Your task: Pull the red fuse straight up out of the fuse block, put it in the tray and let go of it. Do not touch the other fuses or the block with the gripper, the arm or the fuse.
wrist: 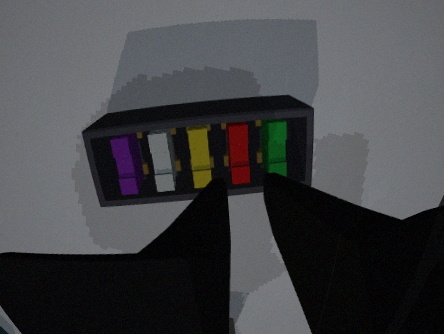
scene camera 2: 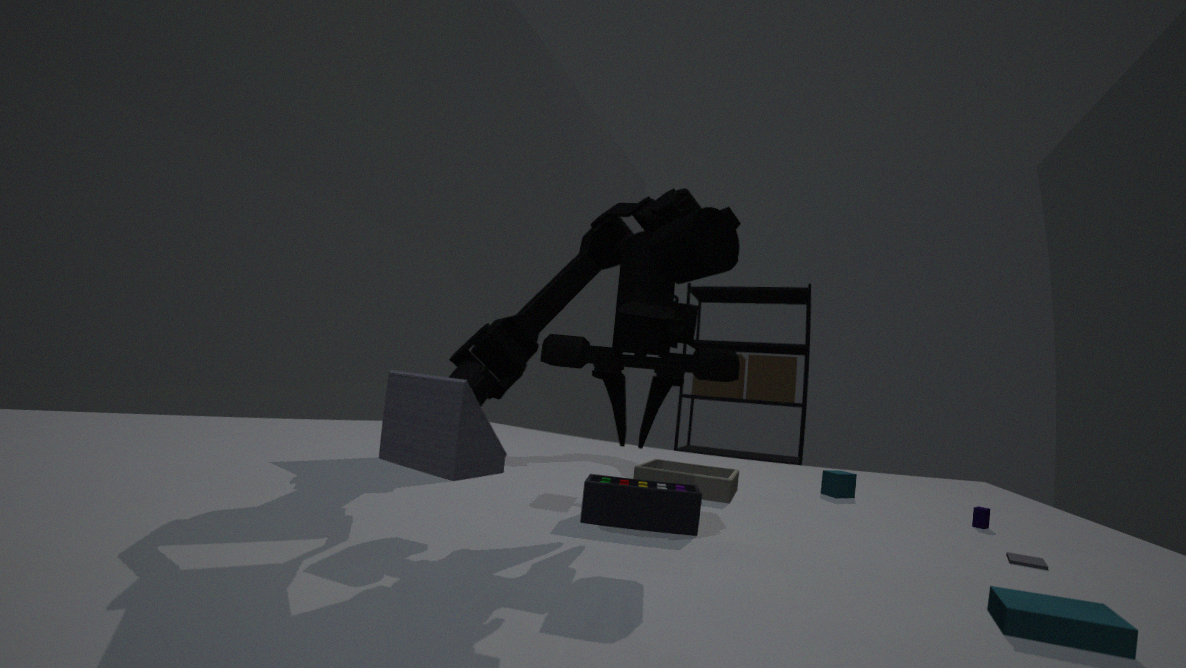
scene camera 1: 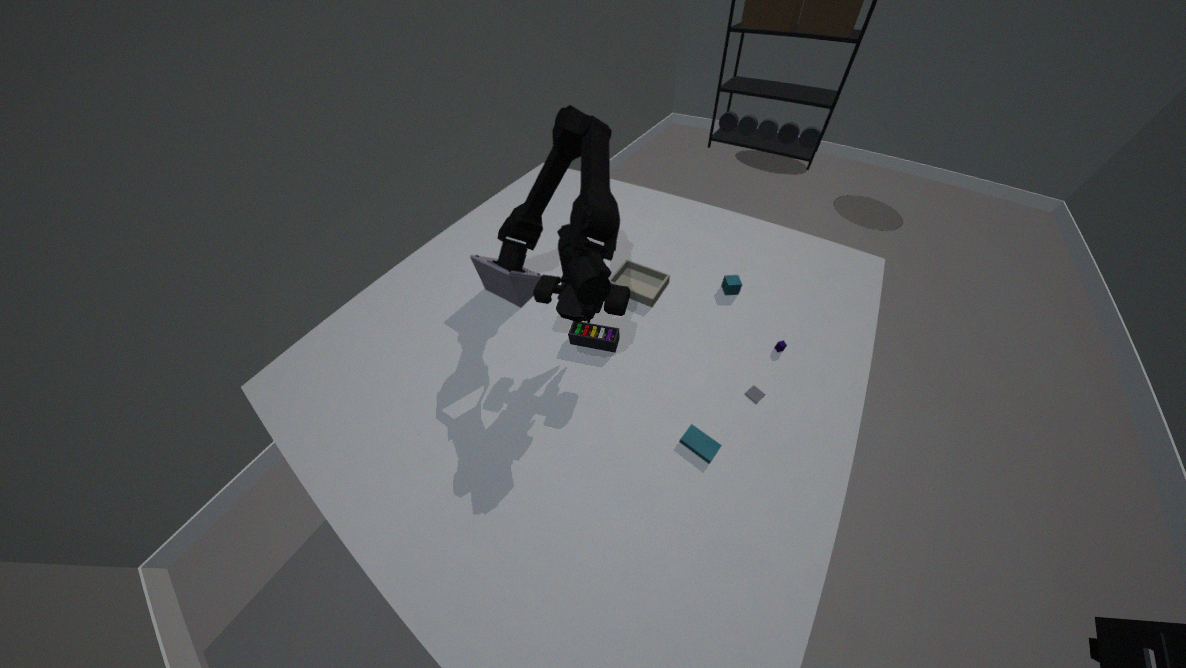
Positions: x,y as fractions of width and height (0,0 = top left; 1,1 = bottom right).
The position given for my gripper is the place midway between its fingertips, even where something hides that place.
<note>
I see my gripper (scene camera 2: 0.53,0.67), a red fuse (wrist: 0.53,0.41) and a beige tray (scene camera 2: 0.60,0.73).
My gripper shows as well in the wrist view (wrist: 0.55,0.56) and in scene camera 1 (scene camera 1: 0.49,0.48). The beige tray shows as well in scene camera 1 (scene camera 1: 0.55,0.43).
</note>
